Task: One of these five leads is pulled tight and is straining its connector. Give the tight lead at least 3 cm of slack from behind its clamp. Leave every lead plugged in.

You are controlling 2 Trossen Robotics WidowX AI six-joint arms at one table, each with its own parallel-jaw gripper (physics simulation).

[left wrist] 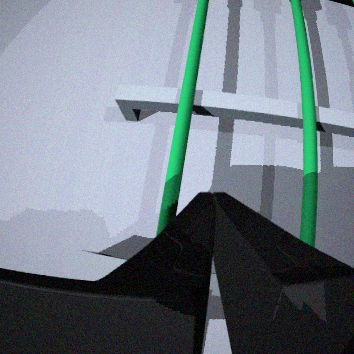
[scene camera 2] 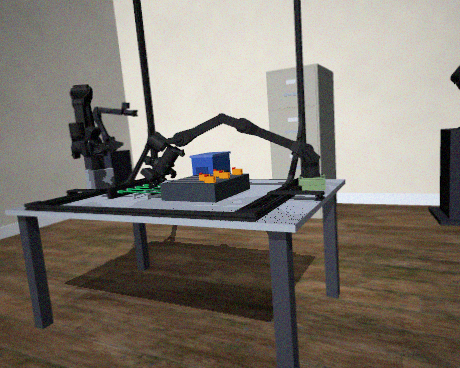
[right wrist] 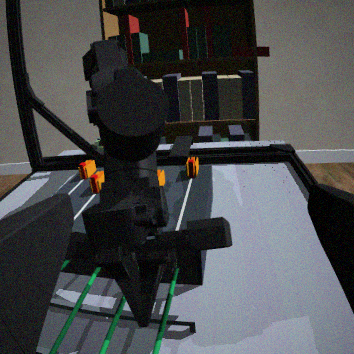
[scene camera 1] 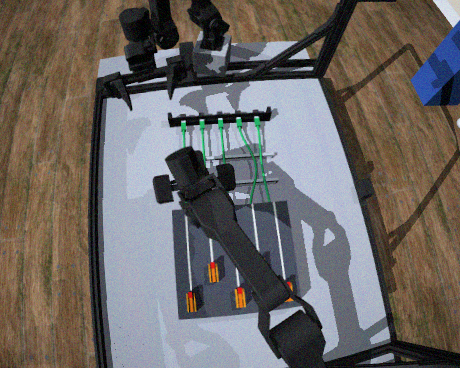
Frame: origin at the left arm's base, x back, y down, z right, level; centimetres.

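Seen in the pictures: left gripper, between the fingertips: (left wrist: 210,205) (scene camera 2: 149,189) (right wrist: 143,325); right gripper, between the fingertips: (scene camera 2: 116,145) (right wrist: 193,202) (scene camera 1: 150,104); left arm's base, origin of its link: (scene camera 2: 311,176); right arm's base, origin of its link: (scene camera 2: 98,168) (scene camera 1: 212,42).
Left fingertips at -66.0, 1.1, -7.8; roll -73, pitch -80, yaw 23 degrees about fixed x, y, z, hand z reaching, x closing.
Offsets run from my left fingertips to a thing's top centre, as dx, dy, dz. "spot": to the spot under its first point.
Five green leads run from the black connector rail @[spot: -17.1, +0.0, +1.6] (scene camera 1: 176,120) toward a dark block (scene camera 1: 215,305) (scene camera 2: 190,191). The fourth from the left in scene camera 1 (scene camera 1: 255,165) bows; the fifth @[spot: +1.4, +0.9, +19.5] (scene camera 1: 261,155) looks nearly straight. White lines continue over the block to orange clamps, such as those at the left (scene camera 1: 191,302), second @[spot: +25.7, -5.4, -3.8] (scene camera 1: 213,273) and middle (scene camera 1: 240,297). My left gripper (left wrist: 210,205) (right wrist: 143,325) is shut and empty, tips between the leftmost lead @[spot: -4.5, +0.9, -0.1] (left wrist: 187,100) (right wrist: 167,310) and the second (left wrist: 309,125) (right wrist: 114,325). My left arm hides part of the leads and one clamp. My right gripper (scene camera 1: 151,102) (right wrist: 193,202) is open and empty, away from the leads.
Two pale crossbars, one nearer the rail @[+1.8, +1.4, +22.9] (scene camera 1: 272,155) and one nearer the block @[spot: +9.2, +1.5, +20.2] (scene camera 1: 275,180), lie across the leads' run. A black frame (scene camera 1: 95,200) edges the table. A blue box (scene camera 1: 440,70) (scene camera 2: 211,164) is beyond the table. A bookshelf stands behind in the right wrist view.
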